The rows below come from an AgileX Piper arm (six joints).
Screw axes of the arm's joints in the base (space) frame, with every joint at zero. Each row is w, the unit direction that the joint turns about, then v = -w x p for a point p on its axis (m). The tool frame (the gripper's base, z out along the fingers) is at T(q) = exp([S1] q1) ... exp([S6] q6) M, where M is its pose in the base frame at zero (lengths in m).
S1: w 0 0 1 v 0 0 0
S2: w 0 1 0 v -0.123 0 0
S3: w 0 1 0 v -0.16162 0 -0.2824
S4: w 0.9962 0 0.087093 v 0 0.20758 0
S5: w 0 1 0 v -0.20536 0 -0.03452
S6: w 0.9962 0 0.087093 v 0 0.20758 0
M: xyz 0.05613 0 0.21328 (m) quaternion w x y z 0.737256 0 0.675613 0
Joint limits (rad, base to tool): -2.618..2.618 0..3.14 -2.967..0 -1.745..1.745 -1.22..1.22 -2.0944..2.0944
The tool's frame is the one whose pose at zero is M.
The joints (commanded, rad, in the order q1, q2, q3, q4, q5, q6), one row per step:
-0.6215, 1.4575, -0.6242, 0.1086, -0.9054, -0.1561
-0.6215, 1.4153, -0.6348, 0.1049, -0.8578, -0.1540
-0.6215, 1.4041, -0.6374, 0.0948, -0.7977, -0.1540
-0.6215, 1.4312, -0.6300, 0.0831, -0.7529, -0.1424
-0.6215, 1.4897, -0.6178, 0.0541, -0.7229, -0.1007
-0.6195, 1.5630, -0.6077, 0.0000, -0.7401, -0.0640
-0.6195, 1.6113, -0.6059, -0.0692, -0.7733, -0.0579
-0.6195, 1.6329, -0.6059, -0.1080, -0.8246, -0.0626
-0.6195, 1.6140, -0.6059, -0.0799, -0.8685, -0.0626
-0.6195, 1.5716, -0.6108, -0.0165, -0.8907, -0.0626
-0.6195, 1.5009, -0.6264, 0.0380, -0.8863, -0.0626
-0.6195, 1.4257, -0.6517, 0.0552, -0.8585, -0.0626
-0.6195, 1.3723, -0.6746, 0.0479, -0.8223, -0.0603
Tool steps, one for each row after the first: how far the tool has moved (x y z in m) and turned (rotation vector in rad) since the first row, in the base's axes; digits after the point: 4 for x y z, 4 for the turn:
-0.0031, 0.0029, 0.0112, -0.0011, -0.0061, 0.0066
-0.0030, 0.0041, 0.0099, 0.0225, 0.0335, 0.0176
0.0004, 0.0029, -0.0042, 0.0727, 0.0940, 0.0292
0.0061, 0.0012, -0.0277, 0.1479, 0.1612, 0.0510
0.0134, 0.0007, -0.0511, 0.1840, 0.2166, 0.0880
0.0193, 0.0019, -0.0635, 0.1601, 0.2573, 0.1361
0.0227, 0.0029, -0.0657, 0.1182, 0.2523, 0.1661
0.0208, 0.0022, -0.0558, 0.0955, 0.1903, 0.1471
0.0158, 0.0004, -0.0392, 0.0866, 0.1086, 0.1013
0.0088, 0.0007, -0.0138, 0.0667, 0.0198, 0.0639
0.0025, 0.0038, 0.0135, 0.0335, -0.0466, 0.0551
-0.0018, 0.0076, 0.0328, 0.0074, -0.0771, 0.0626

